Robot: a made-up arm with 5 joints.
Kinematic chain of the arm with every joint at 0, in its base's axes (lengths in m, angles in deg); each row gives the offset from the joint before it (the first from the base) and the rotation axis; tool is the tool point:
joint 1: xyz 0 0 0.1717 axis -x
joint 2: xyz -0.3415 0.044 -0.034 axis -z
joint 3: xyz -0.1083 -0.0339 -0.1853 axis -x
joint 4: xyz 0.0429 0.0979 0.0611 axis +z
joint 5: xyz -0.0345 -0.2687 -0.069 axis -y
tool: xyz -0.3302 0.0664 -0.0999
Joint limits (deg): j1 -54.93..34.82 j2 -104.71..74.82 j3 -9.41..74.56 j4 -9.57..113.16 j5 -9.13..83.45
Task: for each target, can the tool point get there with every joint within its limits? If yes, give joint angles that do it. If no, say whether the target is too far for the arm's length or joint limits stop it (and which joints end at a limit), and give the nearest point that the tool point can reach.
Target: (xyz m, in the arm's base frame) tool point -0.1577 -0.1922 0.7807
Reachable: no: joint limits stop it (at a limit: joint 1, joint 3, joint 5) | nearest point -0.2392 -0.1992 0.3438 | short by 0.444 m
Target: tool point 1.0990 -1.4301 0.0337
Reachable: no: too far | nearest point -0.0083 -0.4178 0.0240 | short by 1.500 m
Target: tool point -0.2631 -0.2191 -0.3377
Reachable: yes | joints 10.26 -0.49 2.08 72.54 50.25
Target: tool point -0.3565 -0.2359 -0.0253
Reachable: yes | joints -21.83 11.63 48.07 77.14 5.52
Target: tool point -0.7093 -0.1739 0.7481
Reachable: no: joint limits stop it (at a limit: joint 1, joint 3, joint 5) | nearest point -0.5401 -0.1854 0.3160 | short by 0.464 m
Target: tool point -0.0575 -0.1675 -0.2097
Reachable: yes | joints -7.13 -59.23 51.07 7.03 72.99
